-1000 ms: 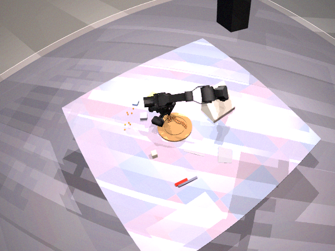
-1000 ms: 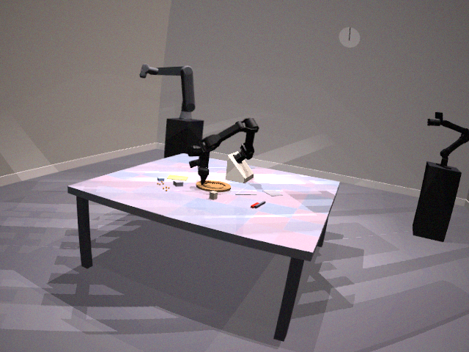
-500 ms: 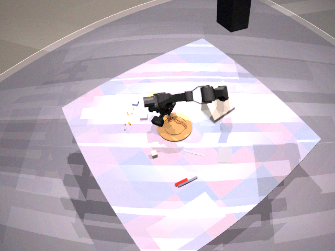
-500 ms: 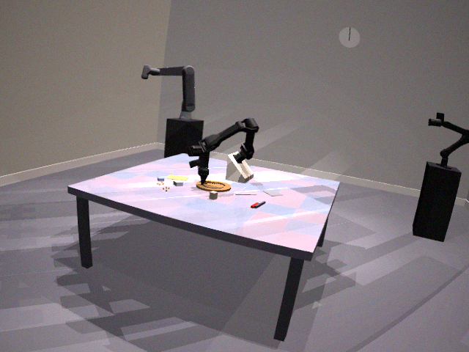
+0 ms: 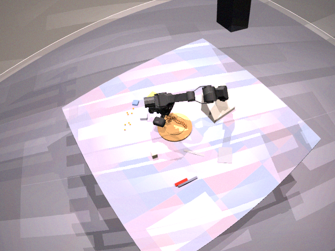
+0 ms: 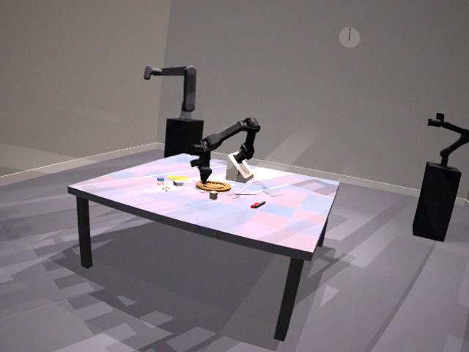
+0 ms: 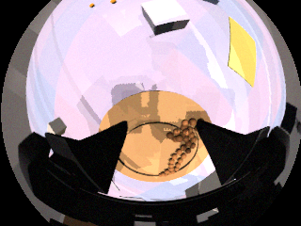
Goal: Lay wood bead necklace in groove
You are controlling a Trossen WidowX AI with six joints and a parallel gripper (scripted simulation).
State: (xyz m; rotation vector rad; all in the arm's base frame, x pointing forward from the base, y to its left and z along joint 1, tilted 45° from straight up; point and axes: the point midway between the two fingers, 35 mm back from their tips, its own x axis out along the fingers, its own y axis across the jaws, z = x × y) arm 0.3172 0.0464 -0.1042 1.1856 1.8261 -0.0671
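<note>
The round bead board is 5 cm to the left of my gripper tip, 4 cm behind it and 2 cm below it. Round my gripper tip: cream cube 17 cm to the left, 15 cm ahead, 1 cm below; then white block 11 cm to the right, 9 cm ahead, 1 cm below; then yellow sheet 20 cm to the right, 4 cm behind, 2 cm below.
</note>
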